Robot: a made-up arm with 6 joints.
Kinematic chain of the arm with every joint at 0, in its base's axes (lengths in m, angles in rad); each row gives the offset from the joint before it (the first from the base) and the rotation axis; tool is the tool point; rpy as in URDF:
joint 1: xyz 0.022 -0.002 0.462 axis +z
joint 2: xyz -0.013 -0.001 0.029 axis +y
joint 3: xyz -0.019 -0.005 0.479 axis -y
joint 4: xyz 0.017 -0.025 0 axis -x
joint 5: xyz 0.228 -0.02 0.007 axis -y
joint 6: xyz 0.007 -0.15 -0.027 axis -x
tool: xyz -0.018 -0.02 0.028 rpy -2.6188 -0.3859 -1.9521
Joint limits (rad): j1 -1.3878..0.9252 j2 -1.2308..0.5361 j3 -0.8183..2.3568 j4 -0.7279..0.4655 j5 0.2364..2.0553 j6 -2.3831..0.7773
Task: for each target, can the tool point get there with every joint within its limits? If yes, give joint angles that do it. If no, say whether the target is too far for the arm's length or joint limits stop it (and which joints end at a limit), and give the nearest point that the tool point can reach.
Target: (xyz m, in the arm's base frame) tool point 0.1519 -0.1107 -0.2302
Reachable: no: joint limits stop it (at a limit: joint 2, joint 4) | nearest point 0.2105 -0.1598 0.5843 | short by 0.818 m
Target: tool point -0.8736 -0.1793 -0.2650
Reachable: no: too far | nearest point -0.6863 -0.1422 0.4084 | short by 0.700 m
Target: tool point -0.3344 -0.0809 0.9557
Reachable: yes | joints -0.4604 -0.9756 0.2234 -0.1707 0.5921 -0.7351
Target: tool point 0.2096 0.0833 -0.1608
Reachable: no: joint limits stop it (at a limit: joint 1, joint 2, joint 4) | nearest point 0.2680 0.0691 0.5837 | short by 0.747 m
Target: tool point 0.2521 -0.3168 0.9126
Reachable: yes | joints -0.3410 0.2334 -0.1131 0.2122 1.5046 -0.0800
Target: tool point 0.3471 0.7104 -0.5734
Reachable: no: too far | nearest point -0.2783 0.6559 0.4101 | short by 1.167 m
